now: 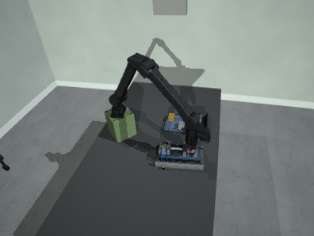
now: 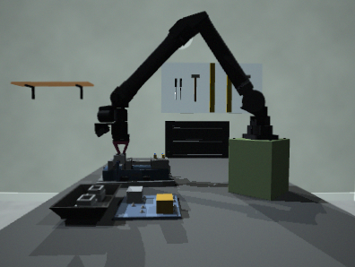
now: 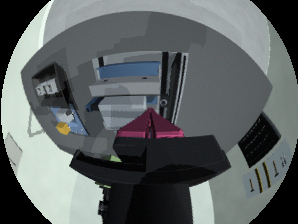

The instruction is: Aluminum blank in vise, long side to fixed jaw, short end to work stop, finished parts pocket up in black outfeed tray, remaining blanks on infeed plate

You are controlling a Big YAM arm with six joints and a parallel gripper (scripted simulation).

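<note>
The gray aluminum blank is 40 mm to the left of my hand and 10 mm below it. Also, from my hand: vise: 60 mm below, 60 mm behind, 40 mm to the left; yellow brass blank: 420 mm to the left, 140 mm behind, 80 mm below.
</note>
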